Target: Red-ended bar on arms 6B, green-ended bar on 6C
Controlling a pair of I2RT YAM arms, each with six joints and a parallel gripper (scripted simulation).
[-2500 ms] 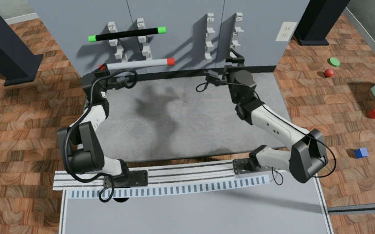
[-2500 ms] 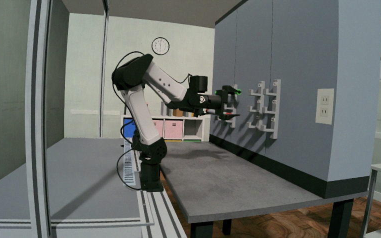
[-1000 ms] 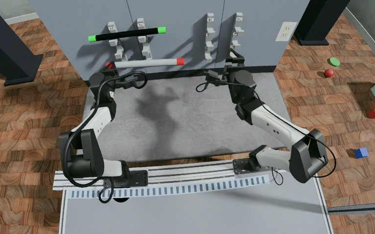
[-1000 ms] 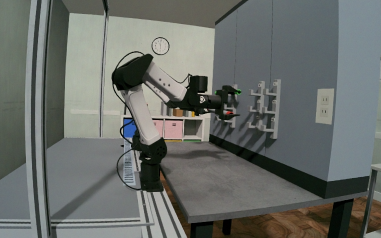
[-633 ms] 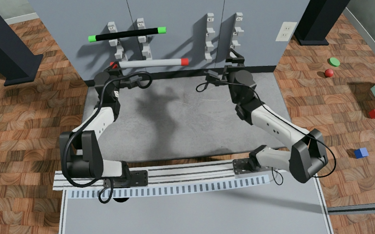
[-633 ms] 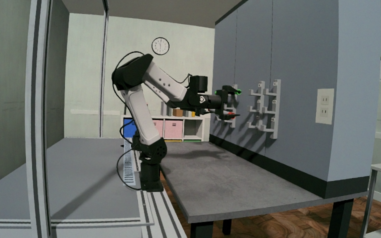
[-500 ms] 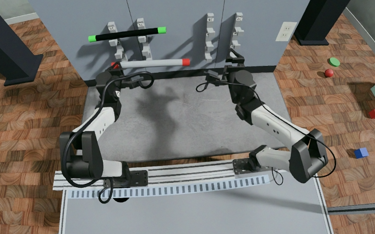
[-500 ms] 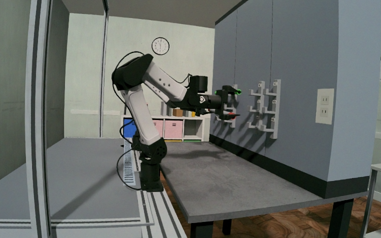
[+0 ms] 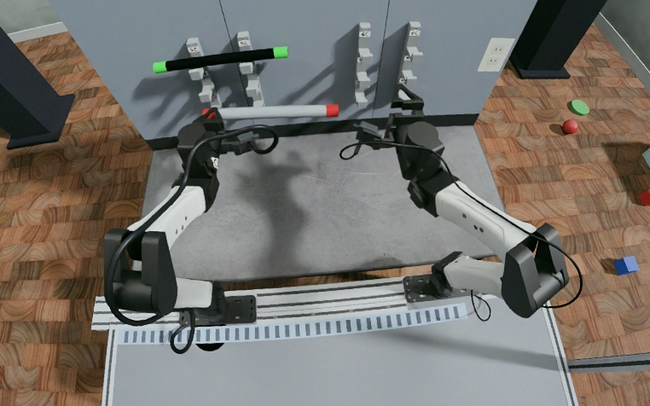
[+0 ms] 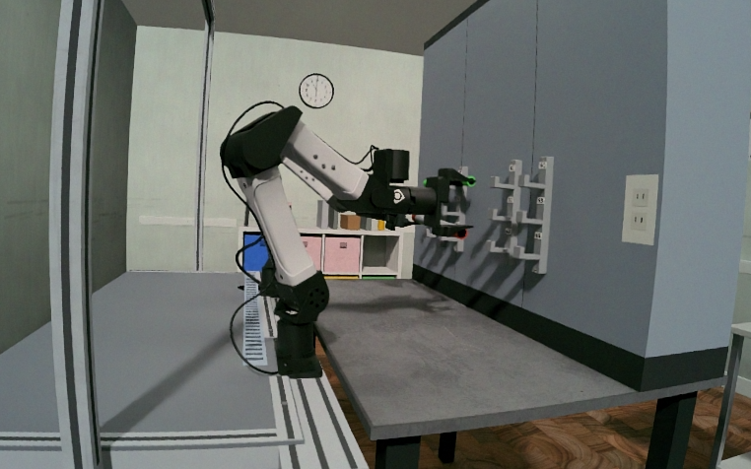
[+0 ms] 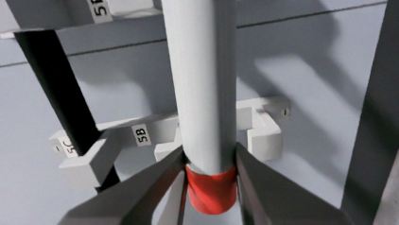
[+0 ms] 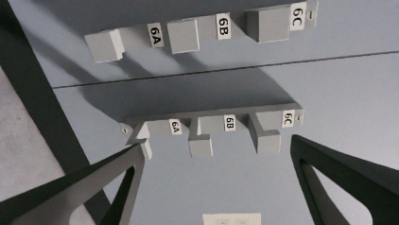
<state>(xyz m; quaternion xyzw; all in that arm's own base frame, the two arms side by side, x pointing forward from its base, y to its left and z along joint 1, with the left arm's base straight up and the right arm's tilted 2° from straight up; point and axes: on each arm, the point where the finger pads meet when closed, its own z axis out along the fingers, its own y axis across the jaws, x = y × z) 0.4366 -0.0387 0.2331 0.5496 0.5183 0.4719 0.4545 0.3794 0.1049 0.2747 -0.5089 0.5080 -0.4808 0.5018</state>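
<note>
Right now the green-ended bar is 110 mm above my left hand, 70 mm ahead of it and 40 mm to the right of it. The rest, counted from my left hand: red-ended bar: 140 mm to the right, 10 mm below, 10 mm behind; blue-grey wall: 250 mm to the right, 210 mm ahead, 210 mm above; rack strip: 380 mm to the right, 60 mm ahead, 30 mm above.
The rack strip lies 120 mm ahead of my right hand, 60 mm to the left of it and 20 mm below it. Also, from my right hand: red-ended bar (60 mm ahead, 300 mm to the left, 60 mm below); blue-grey wall (270 mm ahead, 180 mm to the left, 160 mm above); outlet plate (150 mm ahead, 320 mm to the right, 10 mm above).
</note>
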